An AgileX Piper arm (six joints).
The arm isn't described. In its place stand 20 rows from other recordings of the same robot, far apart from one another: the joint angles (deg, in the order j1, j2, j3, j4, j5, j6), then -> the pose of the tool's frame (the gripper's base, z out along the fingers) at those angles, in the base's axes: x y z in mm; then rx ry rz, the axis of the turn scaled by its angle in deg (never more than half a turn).
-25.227, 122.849, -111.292, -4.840, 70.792, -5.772 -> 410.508, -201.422, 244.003, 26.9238, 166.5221, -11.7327
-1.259, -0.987, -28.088, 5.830, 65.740, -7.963 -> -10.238, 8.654, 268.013, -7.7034, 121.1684, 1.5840
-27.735, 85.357, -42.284, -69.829, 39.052, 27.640 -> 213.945, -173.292, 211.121, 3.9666, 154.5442, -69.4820
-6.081, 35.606, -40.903, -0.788, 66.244, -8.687 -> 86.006, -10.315, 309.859, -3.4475, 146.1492, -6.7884
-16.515, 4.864, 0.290, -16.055, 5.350, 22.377 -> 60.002, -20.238, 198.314, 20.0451, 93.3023, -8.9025
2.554, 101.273, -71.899, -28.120, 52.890, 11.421 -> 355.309, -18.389, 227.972, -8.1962, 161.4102, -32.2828
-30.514, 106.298, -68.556, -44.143, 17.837, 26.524 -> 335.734, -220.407, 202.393, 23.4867, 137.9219, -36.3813
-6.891, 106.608, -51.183, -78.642, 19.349, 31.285 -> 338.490, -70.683, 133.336, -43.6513, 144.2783, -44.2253
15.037, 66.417, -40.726, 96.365, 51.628, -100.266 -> 194.446, 125.654, 316.656, -49.5758, 91.2779, 56.1588
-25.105, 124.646, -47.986, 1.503, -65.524, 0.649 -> 345.462, -164.262, 92.529, 23.0869, 93.9742, -19.0743
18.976, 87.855, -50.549, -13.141, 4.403, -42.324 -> 307.612, 104.096, 236.960, -76.9667, 102.3230, -21.2030
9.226, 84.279, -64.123, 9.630, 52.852, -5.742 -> 286.658, 58.855, 280.096, -14.6276, 157.1478, 13.0738
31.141, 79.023, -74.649, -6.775, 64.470, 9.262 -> 240.155, 133.787, 351.184, -31.0291, 149.9616, 3.7547
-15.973, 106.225, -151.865, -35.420, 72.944, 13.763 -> 303.158, -139.220, 566.842, 39.4716, 101.7338, -41.3177
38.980, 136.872, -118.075, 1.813, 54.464, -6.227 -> 398.845, 325.761, 164.916, -60.2224, 147.4364, 10.8577
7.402, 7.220, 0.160, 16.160, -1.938, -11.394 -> 66.681, 7.799, 207.510, -1.6693, 90.6335, 9.0893
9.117, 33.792, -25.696, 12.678, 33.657, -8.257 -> 108.170, 28.569, 267.324, -11.3732, 125.9056, 14.0911
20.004, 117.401, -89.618, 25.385, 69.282, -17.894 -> 366.996, 172.436, 195.735, 42.5734, -168.5326, -36.1781
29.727, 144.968, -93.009, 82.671, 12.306, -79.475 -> 424.205, 264.379, 18.543, -38.0468, 135.6592, 29.4546
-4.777, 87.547, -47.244, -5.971, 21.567, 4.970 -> 292.355, -27.923, 203.754, 6.2068, 146.7019, -4.8551
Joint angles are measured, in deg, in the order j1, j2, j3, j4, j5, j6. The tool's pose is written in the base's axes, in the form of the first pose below.
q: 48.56 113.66 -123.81 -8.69 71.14 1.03
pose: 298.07, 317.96, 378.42, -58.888, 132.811, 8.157
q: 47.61 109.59 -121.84 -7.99 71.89 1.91
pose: 289.63, 299.46, 398.03, -56.088, 132.899, 9.654
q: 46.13 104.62 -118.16 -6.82 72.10 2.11
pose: 279.95, 276.37, 414.44, -53.754, 133.113, 11.090
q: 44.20 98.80 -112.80 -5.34 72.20 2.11
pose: 267.79, 249.16, 426.06, -51.489, 134.024, 12.291
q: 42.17 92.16 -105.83 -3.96 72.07 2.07
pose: 251.52, 219.75, 431.96, -49.354, 135.330, 13.078
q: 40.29 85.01 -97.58 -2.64 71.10 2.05
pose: 231.69, 191.22, 431.23, -47.341, 136.435, 13.914
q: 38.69 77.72 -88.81 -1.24 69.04 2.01
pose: 209.81, 165.67, 425.14, -45.404, 136.747, 15.248
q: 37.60 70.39 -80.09 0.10 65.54 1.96
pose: 186.91, 144.13, 416.30, -43.517, 135.413, 17.242
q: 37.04 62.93 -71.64 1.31 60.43 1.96
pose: 163.86, 125.92, 406.58, -41.473, 131.997, 19.910
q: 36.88 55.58 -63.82 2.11 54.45 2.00
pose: 142.13, 110.04, 396.69, -39.368, 127.055, 22.563
